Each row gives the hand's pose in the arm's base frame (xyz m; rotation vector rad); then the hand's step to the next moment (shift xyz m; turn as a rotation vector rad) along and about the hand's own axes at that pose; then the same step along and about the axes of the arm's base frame.
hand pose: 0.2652 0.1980 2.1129 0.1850 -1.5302 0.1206
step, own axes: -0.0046 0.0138 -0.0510 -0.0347 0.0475 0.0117
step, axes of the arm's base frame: 0.0471 0.0236 -0.0055 -0.0220 0.0456 -0.0322
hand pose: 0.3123 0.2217 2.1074 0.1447 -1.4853 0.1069
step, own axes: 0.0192 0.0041 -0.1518 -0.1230 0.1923 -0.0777
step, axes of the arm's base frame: 0.1502 0.0283 0.0072 0.0354 0.2045 -0.1228
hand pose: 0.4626 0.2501 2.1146 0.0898 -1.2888 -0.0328
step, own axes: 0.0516 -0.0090 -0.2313 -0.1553 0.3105 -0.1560
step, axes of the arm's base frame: 0.2367 -0.0016 -0.0150 0.0985 0.3284 -0.1652
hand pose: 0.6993 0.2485 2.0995 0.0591 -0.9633 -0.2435
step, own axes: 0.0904 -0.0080 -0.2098 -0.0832 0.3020 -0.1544
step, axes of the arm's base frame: 0.2196 -0.0409 -0.0484 0.1350 0.3036 -0.1076
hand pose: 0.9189 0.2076 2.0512 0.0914 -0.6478 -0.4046
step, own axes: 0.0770 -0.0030 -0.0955 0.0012 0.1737 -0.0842
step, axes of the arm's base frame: 0.1122 -0.0371 -0.0329 0.1103 0.1555 -0.0304
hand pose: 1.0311 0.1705 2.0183 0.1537 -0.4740 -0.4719
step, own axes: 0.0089 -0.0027 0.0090 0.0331 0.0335 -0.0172
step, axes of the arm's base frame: 0.0017 -0.0069 0.0108 0.0475 0.0145 0.0065
